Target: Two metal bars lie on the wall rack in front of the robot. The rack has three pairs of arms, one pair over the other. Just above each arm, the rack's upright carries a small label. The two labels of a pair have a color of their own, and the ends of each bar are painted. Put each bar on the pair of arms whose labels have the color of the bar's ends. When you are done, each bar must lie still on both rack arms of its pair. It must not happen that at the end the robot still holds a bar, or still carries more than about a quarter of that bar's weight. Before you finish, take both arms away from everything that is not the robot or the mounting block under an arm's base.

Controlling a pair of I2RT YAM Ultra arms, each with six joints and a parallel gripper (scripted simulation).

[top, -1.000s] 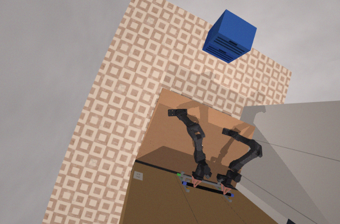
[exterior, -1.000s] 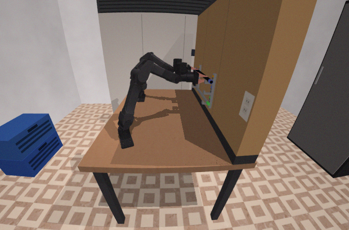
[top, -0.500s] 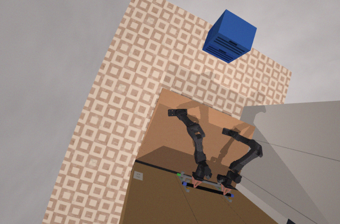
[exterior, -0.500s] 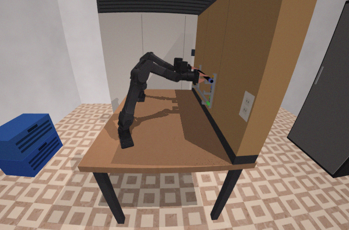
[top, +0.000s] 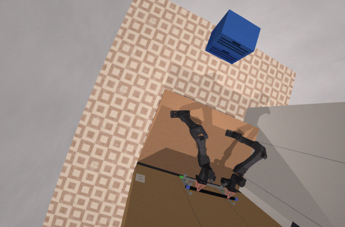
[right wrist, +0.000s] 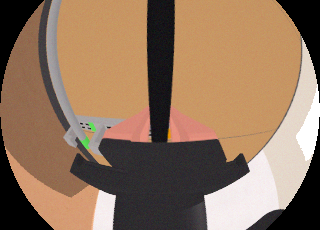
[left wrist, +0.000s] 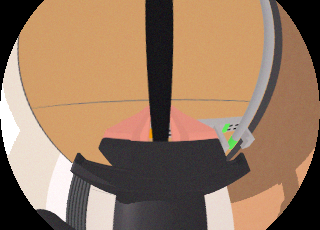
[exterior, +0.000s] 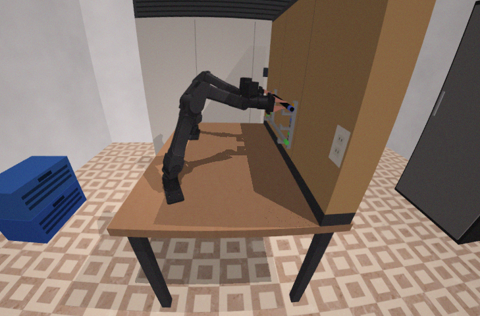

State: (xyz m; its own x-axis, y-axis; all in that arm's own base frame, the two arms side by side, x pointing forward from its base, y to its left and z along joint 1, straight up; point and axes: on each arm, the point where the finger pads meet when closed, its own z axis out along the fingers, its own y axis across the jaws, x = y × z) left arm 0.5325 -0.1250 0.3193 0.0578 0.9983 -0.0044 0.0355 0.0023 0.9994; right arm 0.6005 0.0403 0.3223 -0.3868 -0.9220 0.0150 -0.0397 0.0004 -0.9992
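The black bar is 150 mm to the right of my left hand. From my left hand the other things lie so: brown wall panel (100 mm ahead, 200 mm to the right, 110 mm above); then black baseboard (40 mm ahead, 200 mm to the right, 290 mm below).
The black bar lies 150 mm to the left of my right hand. From my right hand the other things lie so: brown wall panel: 100 mm to the left, 100 mm ahead, 100 mm above; then black baseboard: 290 mm below, 100 mm to the left, 40 mm ahead.
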